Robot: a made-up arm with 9 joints.
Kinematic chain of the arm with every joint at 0, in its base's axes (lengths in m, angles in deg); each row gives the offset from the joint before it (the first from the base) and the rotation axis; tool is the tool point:
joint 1: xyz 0 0 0.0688 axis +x
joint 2: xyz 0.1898 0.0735 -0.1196 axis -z
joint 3: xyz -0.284 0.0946 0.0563 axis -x
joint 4: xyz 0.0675 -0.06 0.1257 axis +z
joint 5: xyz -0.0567 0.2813 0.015 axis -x
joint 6: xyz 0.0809 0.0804 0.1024 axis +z
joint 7: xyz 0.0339 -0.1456 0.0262 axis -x
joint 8: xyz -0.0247 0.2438 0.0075 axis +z
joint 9: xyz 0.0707 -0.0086 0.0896 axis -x
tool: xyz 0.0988 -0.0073 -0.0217
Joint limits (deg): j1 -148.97..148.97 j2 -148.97..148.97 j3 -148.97..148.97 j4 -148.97..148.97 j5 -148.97..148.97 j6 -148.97..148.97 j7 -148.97..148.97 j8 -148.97..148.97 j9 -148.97..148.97
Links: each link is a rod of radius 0.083 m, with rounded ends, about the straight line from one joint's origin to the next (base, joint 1, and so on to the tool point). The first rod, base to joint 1, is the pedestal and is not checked.
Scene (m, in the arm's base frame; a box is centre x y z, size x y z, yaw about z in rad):
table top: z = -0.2
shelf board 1: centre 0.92 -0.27 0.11 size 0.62 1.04 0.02 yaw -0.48
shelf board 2: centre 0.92 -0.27 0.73 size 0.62 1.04 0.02 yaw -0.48
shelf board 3: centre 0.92 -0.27 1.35 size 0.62 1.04 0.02 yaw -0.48
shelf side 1: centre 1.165 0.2 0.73 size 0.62 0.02 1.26 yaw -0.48
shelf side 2: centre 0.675 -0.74 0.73 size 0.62 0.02 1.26 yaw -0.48
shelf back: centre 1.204 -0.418 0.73 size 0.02 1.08 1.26 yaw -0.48
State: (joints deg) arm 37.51 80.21 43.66 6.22 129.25 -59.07 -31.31 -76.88 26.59
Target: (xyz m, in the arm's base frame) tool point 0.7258 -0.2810 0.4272
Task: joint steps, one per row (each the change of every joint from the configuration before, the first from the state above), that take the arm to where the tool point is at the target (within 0.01 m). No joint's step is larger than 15 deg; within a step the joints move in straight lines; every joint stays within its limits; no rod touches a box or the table.
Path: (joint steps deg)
1: 13.30 2.48 -10.21 1.17 -6.96 1.58 -3.01 3.82 0.24
2: 13.30 2.47 -10.20 1.16 -6.96 1.59 -3.01 3.83 0.25
3: 13.30 2.48 -10.21 1.17 -6.97 1.58 -3.01 3.82 0.24
4: 13.31 2.48 -10.21 1.16 -6.96 1.58 -3.01 3.83 0.24
5: 13.30 2.47 -10.20 1.17 -6.96 1.59 -3.01 3.82 0.24

